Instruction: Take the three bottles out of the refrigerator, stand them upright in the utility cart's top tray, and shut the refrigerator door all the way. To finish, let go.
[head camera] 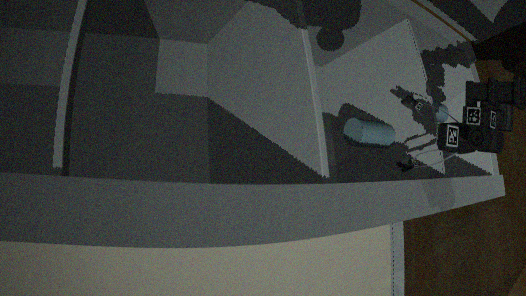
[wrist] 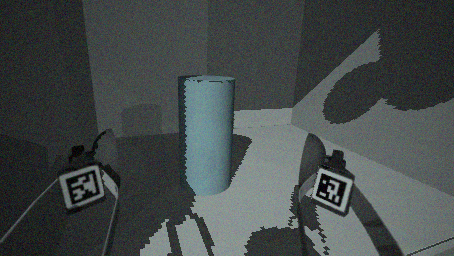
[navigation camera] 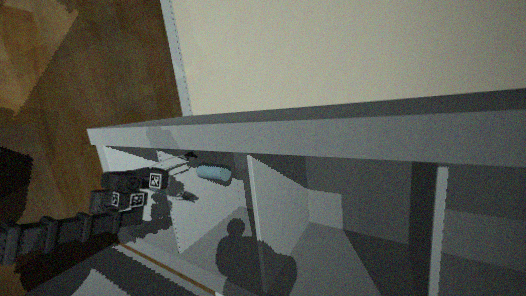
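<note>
A light-blue bottle [head camera: 369, 132] [navigation camera: 214, 173] [wrist: 210, 135] stands upright on a shelf [head camera: 365, 82] [wrist: 270, 160] inside the refrigerator [head camera: 200, 212] [navigation camera: 350, 132]. My gripper [head camera: 412, 135] [navigation camera: 189, 176] [wrist: 212, 150] is open and empty. It is at the shelf's front side, its fingers spread wide to either side of the bottle's line, and the bottle stands beyond the fingertips in the wrist view. Part of a second light-blue bottle [head camera: 442, 113] shows lower down, behind the gripper in the head view. A third bottle and the utility cart do not show.
Another shelf edge [head camera: 316, 105] [navigation camera: 255, 215] runs above the bottle's shelf, and a further edge [head camera: 65, 95] [navigation camera: 438, 230] lies higher up. The refrigerator's side walls bound the space around the gripper. Wooden floor [head camera: 450, 245] [navigation camera: 105, 65] and a pale wall [head camera: 200, 270] [navigation camera: 350, 50] lie outside.
</note>
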